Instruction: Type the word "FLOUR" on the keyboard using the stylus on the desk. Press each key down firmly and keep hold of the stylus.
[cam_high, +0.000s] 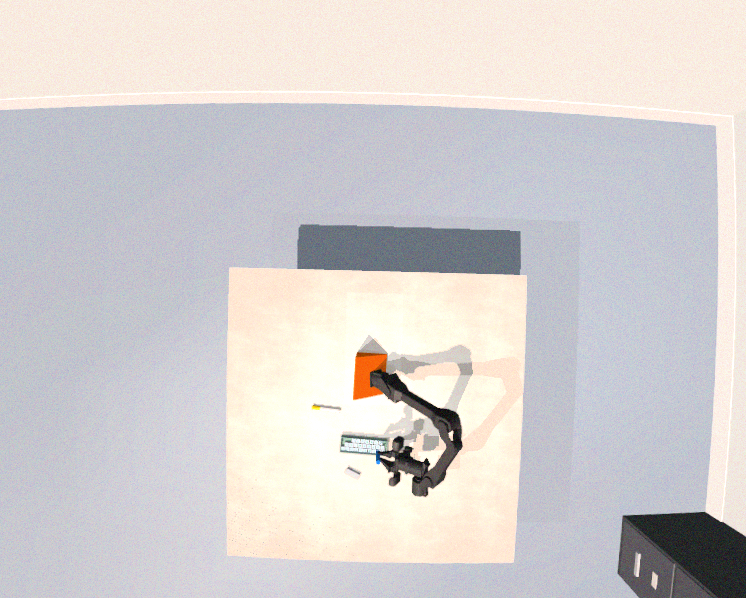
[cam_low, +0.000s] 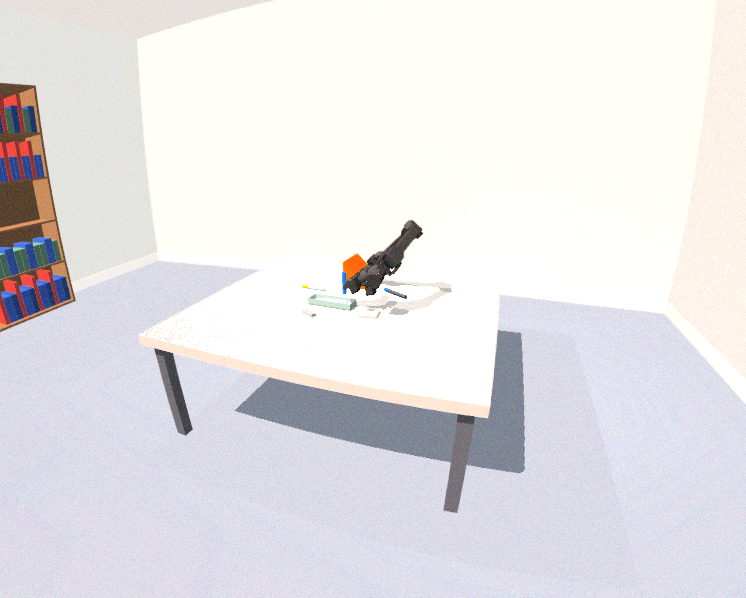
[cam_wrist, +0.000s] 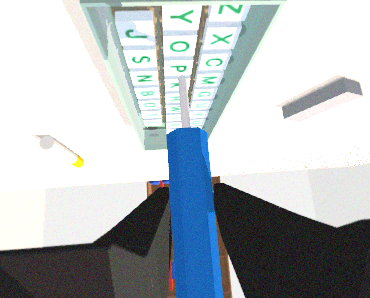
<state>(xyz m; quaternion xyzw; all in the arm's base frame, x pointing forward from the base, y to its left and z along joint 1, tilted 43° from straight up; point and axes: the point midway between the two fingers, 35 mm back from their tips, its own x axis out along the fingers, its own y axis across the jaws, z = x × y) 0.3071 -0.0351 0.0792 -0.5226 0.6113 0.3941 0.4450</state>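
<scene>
The grey piece is 12 cm ahead of my gripper tip, 11 cm to the right of it and 8 cm below it. From my gripper tip the other things lie so: dark pen 21 cm behind, 15 cm to the left, 8 cm below; blue stylus 1 cm below; yellow-tipped white pen 23 cm to the right, 17 cm behind, 8 cm below.
</scene>
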